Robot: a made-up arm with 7 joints. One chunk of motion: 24 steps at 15 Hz.
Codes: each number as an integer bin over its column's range. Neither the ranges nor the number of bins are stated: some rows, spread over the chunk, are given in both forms.
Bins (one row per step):
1: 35 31 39 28 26 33
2: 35 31 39 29 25 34
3: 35 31 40 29 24 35
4: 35 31 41 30 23 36
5: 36 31 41 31 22 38
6: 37 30 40 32 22 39
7: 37 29 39 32 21 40
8: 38 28 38 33 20 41
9: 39 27 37 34 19 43
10: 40 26 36 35 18 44
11: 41 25 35 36 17 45
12: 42 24 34 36 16 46
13: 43 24 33 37 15 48
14: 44 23 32 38 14 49
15: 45 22 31 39 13 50
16: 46 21 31 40 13 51
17: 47 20 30 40 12 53
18: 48 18 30 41 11 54
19: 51 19 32 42 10 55
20: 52 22 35 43 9 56
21: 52 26 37 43 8 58
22: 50 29 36 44 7 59
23: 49 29 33 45 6 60
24: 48 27 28 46 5 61
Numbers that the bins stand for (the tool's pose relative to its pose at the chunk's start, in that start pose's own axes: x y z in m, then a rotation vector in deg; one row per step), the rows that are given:
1: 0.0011 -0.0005 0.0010 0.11 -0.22 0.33
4: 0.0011 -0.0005 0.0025 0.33 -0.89 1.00
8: 0.0063 -0.0033 0.0002 0.67 -1.56 2.11
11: 0.0116 -0.0062 -0.0022 1.00 -2.22 3.00
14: 0.0168 -0.0081 -0.0046 1.22 -2.89 3.89
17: 0.0221 -0.0110 -0.0062 1.44 -3.33 4.78
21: 0.0308 -0.0052 -0.0006 1.78 -4.22 5.89
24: 0.0238 -0.0043 -0.0078 2.11 -4.89 6.56
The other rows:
2: 0.0011 -0.0005 0.0010 0.22 -0.44 0.56
3: 0.0011 -0.0005 0.0017 0.22 -0.67 0.78
5: 0.0029 -0.0005 0.0025 0.44 -1.11 1.44
6: 0.0046 -0.0014 0.0017 0.56 -1.11 1.67
7: 0.0046 -0.0024 0.0010 0.56 -1.33 1.89
9: 0.0081 -0.0043 -0.0006 0.78 -1.78 2.56
10: 0.0098 -0.0052 -0.0014 0.89 -2.00 2.78
12: 0.0133 -0.0071 -0.0030 1.00 -2.44 3.22
13: 0.0151 -0.0071 -0.0038 1.11 -2.67 3.67
15: 0.0186 -0.0090 -0.0054 1.33 -3.11 4.11
16: 0.0203 -0.0100 -0.0054 1.44 -3.11 4.33
18: 0.0238 -0.0129 -0.0062 1.56 -3.56 5.00
19: 0.0290 -0.0119 -0.0046 1.67 -3.78 5.22
20: 0.0308 -0.0090 -0.0022 1.78 -4.00 5.44
22: 0.0273 -0.0024 -0.0014 1.89 -4.44 6.11
23: 0.0256 -0.0024 -0.0038 2.00 -4.67 6.33

